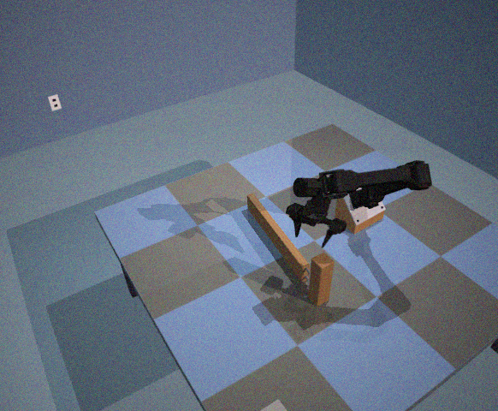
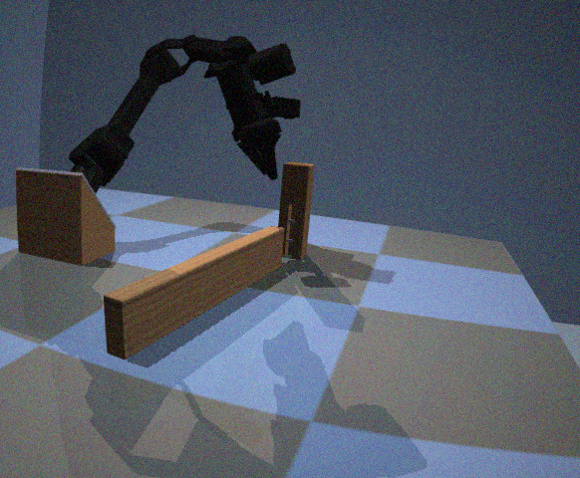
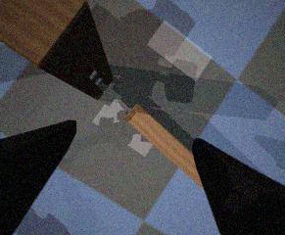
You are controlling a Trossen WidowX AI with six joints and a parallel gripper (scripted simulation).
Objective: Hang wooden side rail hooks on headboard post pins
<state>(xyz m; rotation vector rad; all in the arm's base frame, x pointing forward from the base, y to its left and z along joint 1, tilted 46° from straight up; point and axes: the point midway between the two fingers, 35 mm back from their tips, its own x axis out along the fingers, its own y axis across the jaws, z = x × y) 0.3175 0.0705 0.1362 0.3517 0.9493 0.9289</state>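
My gripper tip is 10 cm to the right of the headboard post, 7 cm above it and 2 cm short of it.
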